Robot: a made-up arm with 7 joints.
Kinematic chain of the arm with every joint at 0, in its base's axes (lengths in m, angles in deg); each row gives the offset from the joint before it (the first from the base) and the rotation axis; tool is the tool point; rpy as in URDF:
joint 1: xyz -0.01 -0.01 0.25 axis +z
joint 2: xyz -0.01 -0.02 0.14 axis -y
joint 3: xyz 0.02 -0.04 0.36 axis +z
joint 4: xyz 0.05 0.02 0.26 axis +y
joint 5: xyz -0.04 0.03 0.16 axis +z
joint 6: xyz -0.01 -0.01 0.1 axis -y
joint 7: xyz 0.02 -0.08 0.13 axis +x
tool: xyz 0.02 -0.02 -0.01 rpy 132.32 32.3 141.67
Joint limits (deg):
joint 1: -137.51..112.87
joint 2: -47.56..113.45
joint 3: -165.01..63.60
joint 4: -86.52..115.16
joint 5: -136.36..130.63
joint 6: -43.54..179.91
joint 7: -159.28..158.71
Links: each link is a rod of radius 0.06 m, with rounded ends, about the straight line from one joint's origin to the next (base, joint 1, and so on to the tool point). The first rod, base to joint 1, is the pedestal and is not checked.
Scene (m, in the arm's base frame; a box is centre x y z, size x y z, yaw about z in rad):
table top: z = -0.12
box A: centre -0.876 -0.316 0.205 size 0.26 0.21 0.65 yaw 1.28
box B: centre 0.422 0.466 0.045 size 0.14 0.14 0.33 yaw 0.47
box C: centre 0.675 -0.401 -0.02 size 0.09 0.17 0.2 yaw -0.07
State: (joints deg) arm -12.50 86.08 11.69 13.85 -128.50 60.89 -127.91
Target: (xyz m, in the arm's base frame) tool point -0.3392 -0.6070 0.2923
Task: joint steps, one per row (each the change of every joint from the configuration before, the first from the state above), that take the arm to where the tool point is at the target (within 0.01 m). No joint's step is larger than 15 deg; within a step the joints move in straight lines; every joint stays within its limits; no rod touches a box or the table.
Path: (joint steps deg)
1: 7.50 -9.95 8.65 2.52 10.20 6.07 13.44
2: 7.50 -9.96 8.65 2.53 10.20 6.08 13.43
3: 7.50 -9.95 8.65 2.52 10.20 6.07 13.44
4: 7.50 -9.95 8.66 2.53 10.19 6.07 13.43
5: 7.50 -9.96 8.65 2.52 10.20 6.08 13.44
6: 7.50 -9.95 8.65 2.53 10.20 6.07 13.44
7: 2.28 5.06 -3.12 -13.37 -2.77 -3.93 -9.59
8: 2.29 5.07 -3.12 -13.37 -2.76 -3.92 -9.58
9: 2.28 5.06 -3.13 -13.37 -2.77 -3.93 -9.59
10: 2.29 5.07 -3.12 -13.37 -2.76 -3.93 -9.59
11: 2.28 5.06 -3.12 -13.37 -2.77 -3.92 -9.58
12: 2.29 5.07 -3.12 -13.37 -2.76 -3.93 -9.59
13: 2.28 5.06 -3.13 -13.37 -2.77 -3.93 -9.58
14: 2.29 5.06 -3.12 -13.37 -2.76 -3.93 -9.59

